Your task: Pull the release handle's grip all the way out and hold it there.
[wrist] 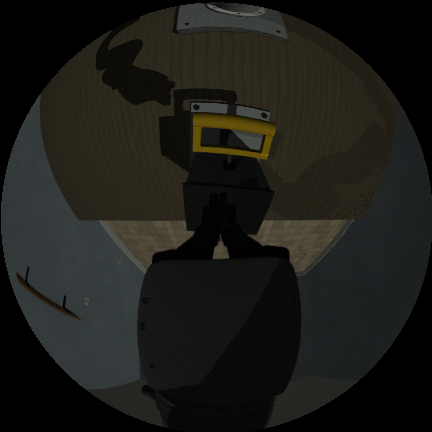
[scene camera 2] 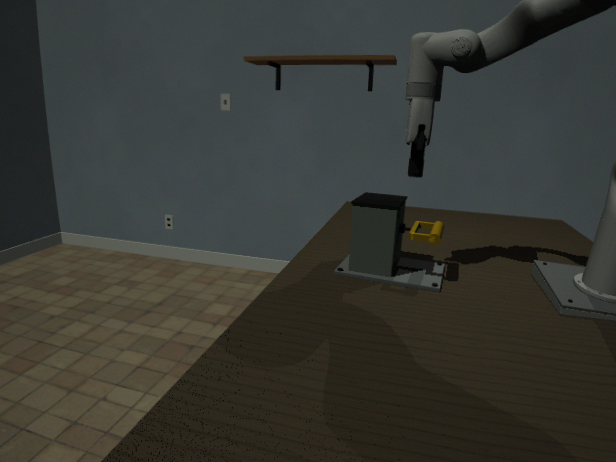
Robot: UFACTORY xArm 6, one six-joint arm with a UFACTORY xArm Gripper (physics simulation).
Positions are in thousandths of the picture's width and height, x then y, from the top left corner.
Scene:
my gripper: wrist 508, 469; scene camera 2 673, 382

